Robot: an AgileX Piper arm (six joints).
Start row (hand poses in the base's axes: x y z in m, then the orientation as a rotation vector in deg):
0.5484 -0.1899 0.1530 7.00 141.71 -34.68
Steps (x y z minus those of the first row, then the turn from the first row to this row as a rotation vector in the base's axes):
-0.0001 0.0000 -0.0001 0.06 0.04 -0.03
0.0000 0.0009 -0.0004 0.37 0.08 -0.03
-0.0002 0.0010 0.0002 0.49 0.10 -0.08
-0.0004 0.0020 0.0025 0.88 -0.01 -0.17
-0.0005 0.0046 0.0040 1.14 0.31 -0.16
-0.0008 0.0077 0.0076 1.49 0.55 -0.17
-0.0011 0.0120 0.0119 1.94 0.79 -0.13
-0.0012 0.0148 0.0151 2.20 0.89 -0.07
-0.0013 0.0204 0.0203 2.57 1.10 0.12
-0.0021 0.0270 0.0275 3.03 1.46 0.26
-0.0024 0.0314 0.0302 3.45 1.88 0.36
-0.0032 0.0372 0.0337 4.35 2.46 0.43
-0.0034 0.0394 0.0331 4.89 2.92 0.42
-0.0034 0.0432 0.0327 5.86 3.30 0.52
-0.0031 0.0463 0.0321 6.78 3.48 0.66
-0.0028 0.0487 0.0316 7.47 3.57 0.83
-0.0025 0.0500 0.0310 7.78 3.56 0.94
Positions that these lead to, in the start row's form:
0.5483 -0.1899 0.1529 7.05 141.77 -34.63
0.5484 -0.1890 0.1526 7.16 141.91 -34.25
0.5482 -0.1889 0.1532 7.26 141.97 -34.13
0.5480 -0.1879 0.1555 7.56 142.00 -33.67
0.5479 -0.1853 0.1570 7.56 142.39 -33.40
0.5476 -0.1822 0.1606 7.64 142.74 -33.02
0.5473 -0.1779 0.1649 7.70 143.11 -32.50
0.5472 -0.1751 0.1681 7.70 143.28 -32.17
0.5471 -0.1695 0.1733 7.55 143.59 -31.67
0.5463 -0.1629 0.1805 7.46 144.06 -31.10
0.5460 -0.1585 0.1832 7.38 144.59 -30.62
0.5452 -0.1527 0.1867 7.49 145.41 -29.57
0.5450 -0.1505 0.1861 7.59 146.02 -28.97
0.5450 -0.1467 0.1857 7.74 146.66 -27.78
0.5453 -0.1436 0.1851 7.87 147.07 -26.58
0.5456 -0.1412 0.1846 7.90 147.33 -25.65
0.5459 -0.1399 0.1840 7.89 147.39 -25.21

